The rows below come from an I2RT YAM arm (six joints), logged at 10 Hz.
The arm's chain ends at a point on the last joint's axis. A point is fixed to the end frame.
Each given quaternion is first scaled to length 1.
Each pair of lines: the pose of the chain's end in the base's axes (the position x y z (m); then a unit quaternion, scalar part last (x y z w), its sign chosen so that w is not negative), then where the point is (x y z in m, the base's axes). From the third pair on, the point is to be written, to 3 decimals.
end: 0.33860 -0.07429 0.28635 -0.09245 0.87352 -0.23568 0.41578
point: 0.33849 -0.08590 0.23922
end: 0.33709 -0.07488 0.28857 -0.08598 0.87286 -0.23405 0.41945
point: 0.33734 -0.08609 0.24135
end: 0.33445 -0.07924 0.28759 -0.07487 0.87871 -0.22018 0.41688
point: 0.334 -0.089 0.240
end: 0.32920 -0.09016 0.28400 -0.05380 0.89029 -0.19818 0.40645
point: 0.328 -0.097 0.236
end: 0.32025 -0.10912 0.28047 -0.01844 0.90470 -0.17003 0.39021
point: 0.317 -0.112 0.232
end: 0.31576 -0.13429 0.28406 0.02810 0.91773 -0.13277 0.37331
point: 0.311 -0.131 0.236
